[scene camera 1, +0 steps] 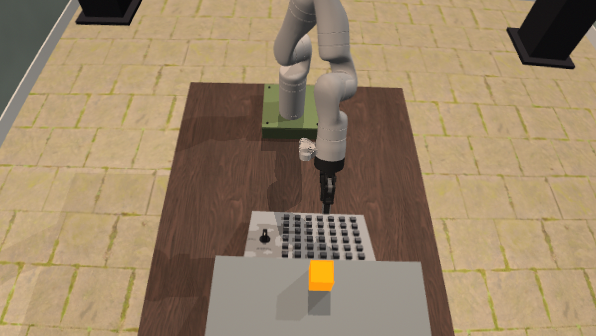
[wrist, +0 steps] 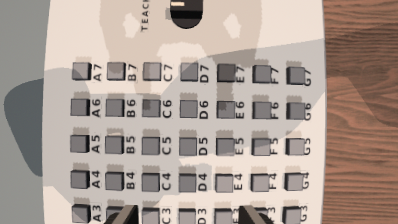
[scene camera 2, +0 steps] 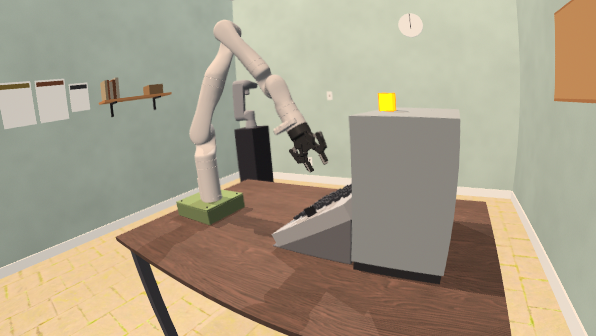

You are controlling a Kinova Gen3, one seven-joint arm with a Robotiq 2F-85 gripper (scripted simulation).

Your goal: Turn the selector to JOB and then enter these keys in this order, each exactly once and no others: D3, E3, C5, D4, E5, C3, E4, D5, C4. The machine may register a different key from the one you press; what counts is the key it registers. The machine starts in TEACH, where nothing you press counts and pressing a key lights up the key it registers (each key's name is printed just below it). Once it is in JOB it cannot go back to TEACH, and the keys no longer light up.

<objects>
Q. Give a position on a keypad panel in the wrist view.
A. At 281,41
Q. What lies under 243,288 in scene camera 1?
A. A grey cabinet.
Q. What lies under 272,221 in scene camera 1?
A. A keypad panel.
</objects>
